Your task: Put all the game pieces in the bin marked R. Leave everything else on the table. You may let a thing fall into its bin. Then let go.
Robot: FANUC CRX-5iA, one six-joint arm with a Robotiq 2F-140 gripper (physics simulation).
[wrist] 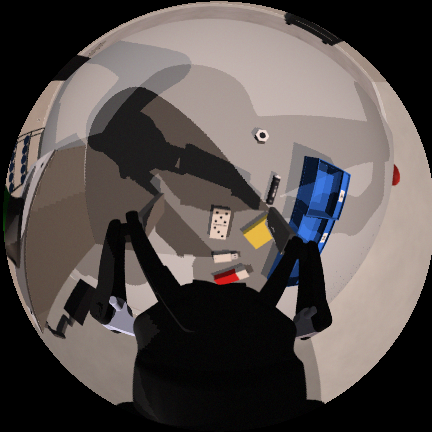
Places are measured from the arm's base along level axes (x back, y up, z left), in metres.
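Pixels of known places: gripper, fingertip midpoint: (216,208).
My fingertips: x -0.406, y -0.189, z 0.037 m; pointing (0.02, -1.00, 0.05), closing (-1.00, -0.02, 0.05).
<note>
For each thing: its top centre in the pictures, then the offset to it from my fingertips. Level surfaces: height alone.
- white domino with black dots, top centre: (219,224) dx -0.011, dy -0.018, dz -0.032 m
- table, surface height: dy -0.025 m
- far bin, top centre: (314,240) dx -0.169, dy +0.014, dz -0.018 m
- yellow block, top centre: (262,233) dx -0.080, dy -0.015, dz -0.033 m
- black battery, top centre: (274,189) dx -0.076, dy -0.015, dz +0.038 m
- hex nut, top centre: (262,134) dx -0.040, dy -0.017, dz +0.108 m
- white USB stick, top centre: (225,257) dx -0.034, dy -0.018, dz -0.094 m
- red-and-white eraser, top centre: (231,278) dx -0.056, dy -0.012, dz -0.142 m
A white domino with black dots (220,223) lies flat on the table (310,90), below the gap between the fingers. My gripper (216,208) is wide open and empty, above the table, with one finger on each side of the domino in the view. Blue bins stand in a row at the right: a far bin (308,186), a middle bin (328,228) and a near bin (273,270) partly hidden by the right finger. White labels show on the far and middle bins, but their letters are too small to read. The near bin's label is hidden.
A yellow block (257,234) lies between the domino and the right finger. A black battery (273,190) lies left of the far bin, with a hex nut (261,135) beyond it. A white USB stick (225,257) and a red-and-white eraser (230,276) lie nearer the gripper body.
</note>
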